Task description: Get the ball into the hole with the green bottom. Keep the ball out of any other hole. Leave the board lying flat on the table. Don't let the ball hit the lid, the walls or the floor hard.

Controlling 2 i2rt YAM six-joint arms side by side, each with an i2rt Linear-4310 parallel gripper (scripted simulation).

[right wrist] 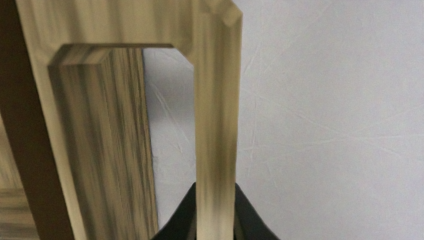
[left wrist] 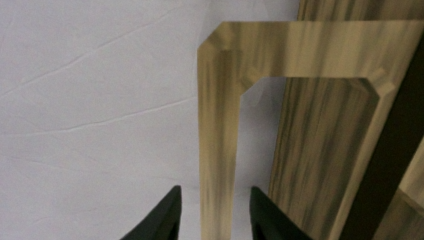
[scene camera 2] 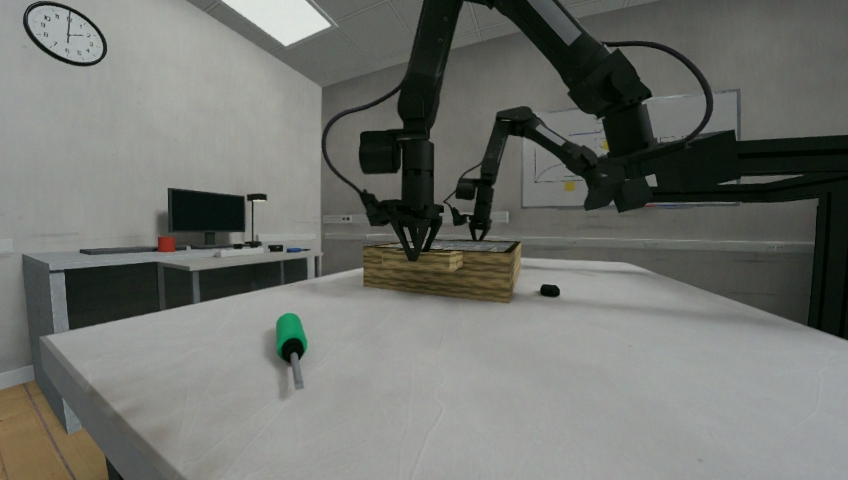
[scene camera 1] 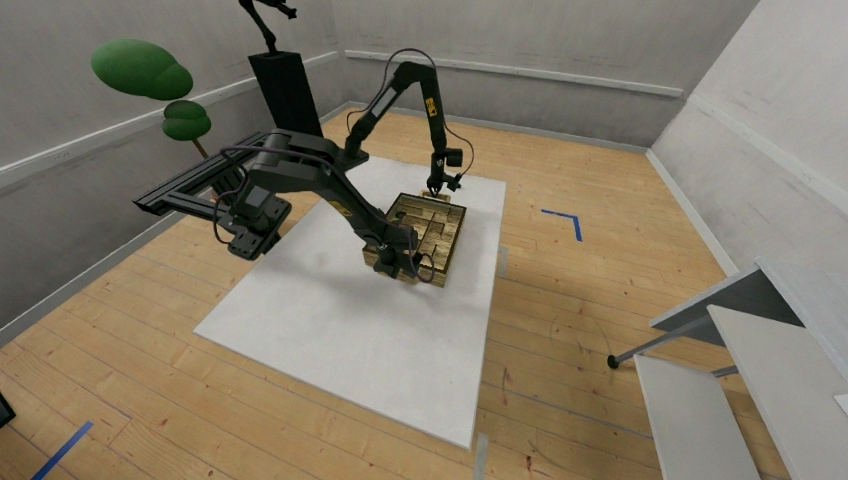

Scene:
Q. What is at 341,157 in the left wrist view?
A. A wooden maze board.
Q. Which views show the wooden maze board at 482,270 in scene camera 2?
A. The right wrist view, the left wrist view, scene camera 2 and scene camera 1: all of them.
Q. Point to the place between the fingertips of the left gripper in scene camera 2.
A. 417,260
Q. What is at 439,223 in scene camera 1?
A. A wooden maze board.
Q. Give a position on a green-handled screwdriver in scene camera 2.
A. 291,341

